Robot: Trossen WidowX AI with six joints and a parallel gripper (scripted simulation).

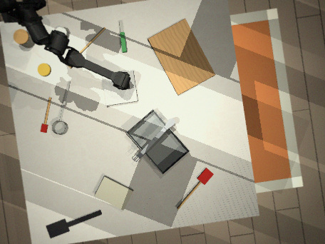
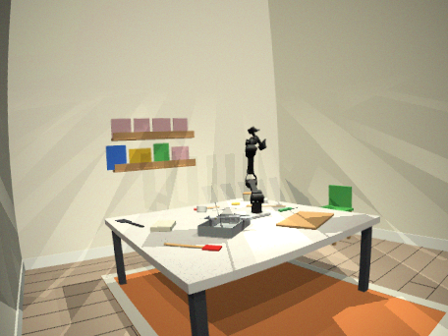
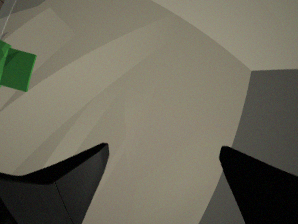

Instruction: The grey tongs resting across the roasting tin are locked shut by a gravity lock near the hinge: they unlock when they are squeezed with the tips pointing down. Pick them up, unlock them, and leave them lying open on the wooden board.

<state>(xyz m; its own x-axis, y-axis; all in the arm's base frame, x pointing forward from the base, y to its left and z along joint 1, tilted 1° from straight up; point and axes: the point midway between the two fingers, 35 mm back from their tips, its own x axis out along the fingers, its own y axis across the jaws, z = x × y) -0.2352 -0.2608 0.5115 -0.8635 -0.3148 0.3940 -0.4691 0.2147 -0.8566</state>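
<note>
My gripper tip is 610 mm short of the roasting tin, 450 mm to the right of it and 520 mm above it. The rest, counted from my gripper tip: beige block 880 mm ahead, 180 mm to the left, 530 mm below; then wooden board 140 mm ahead, 610 mm to the left, 540 mm below; then black spatula 1040 mm ahead, 80 mm to the right, 540 mm below.
</note>
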